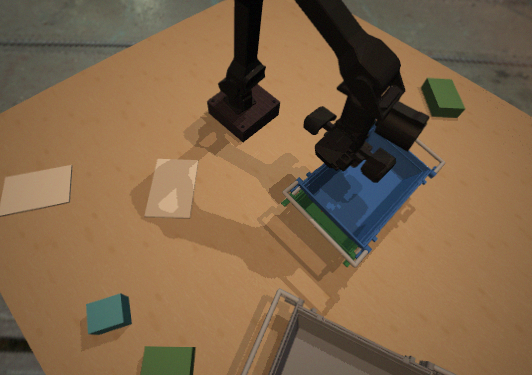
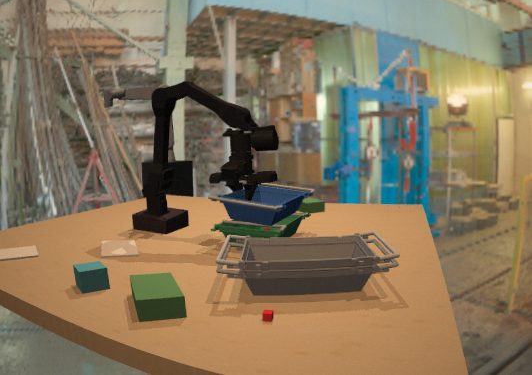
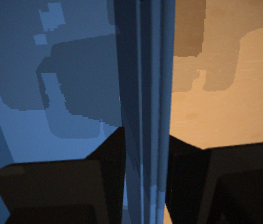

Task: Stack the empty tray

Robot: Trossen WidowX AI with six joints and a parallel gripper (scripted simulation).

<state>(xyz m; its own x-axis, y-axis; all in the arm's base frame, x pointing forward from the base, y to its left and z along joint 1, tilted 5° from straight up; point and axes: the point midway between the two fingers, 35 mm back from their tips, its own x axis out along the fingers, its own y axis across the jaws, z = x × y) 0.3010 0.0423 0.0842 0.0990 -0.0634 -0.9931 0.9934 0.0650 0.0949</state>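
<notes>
Now: gripper tip 70 mm short of the blue tray and 30 mm below it. Also, from my gripper tip: teal block 60 mm behind, 530 mm to the right, 70 mm below.
</notes>
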